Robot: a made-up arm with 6 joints.
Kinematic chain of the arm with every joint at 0, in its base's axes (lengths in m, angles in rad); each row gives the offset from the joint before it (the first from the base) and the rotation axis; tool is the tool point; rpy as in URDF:
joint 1: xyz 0 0 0.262 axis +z
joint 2: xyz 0 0 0 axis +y
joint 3: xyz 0.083 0 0.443 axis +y
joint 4: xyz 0.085 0 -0.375 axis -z
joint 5: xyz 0 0 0 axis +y
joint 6: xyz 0.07 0 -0.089 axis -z
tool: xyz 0 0 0 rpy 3.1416 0 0
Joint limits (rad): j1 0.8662..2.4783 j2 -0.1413..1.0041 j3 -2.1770..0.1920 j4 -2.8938..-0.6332 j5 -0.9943..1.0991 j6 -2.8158..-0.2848
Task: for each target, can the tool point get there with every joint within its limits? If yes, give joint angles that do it. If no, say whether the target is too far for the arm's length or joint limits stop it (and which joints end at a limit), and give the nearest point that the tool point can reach.
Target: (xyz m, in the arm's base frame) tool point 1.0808 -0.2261 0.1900
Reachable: no: too far | nearest point 0.3780 0.3714 0.1900 | short by 0.922 m
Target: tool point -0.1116 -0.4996 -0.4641
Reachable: no: joint limits stop it (at a limit: joint 1, joint 2) | nearest point -0.1480 0.0375 0.0395 | short by 0.737 m
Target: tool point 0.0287 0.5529 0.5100
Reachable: yes | joints 1.3616 0.1566 -0.9527 -0.9237 -0.6232 -2.0354
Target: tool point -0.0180 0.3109 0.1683
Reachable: yes | joints 1.3219 0.5909 -0.1855 -0.9916 -0.7791 -1.2865
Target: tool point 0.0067 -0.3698 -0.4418
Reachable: no: joint limits stop it (at a limit: joint 1, joint 2) | nearest point -0.1252 0.0435 0.0378 | short by 0.647 m
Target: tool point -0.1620 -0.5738 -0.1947
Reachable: no: joint limits stop it (at a limit: joint 1, joint 2) | nearest point -0.1196 -0.0118 0.1085 | short by 0.640 m
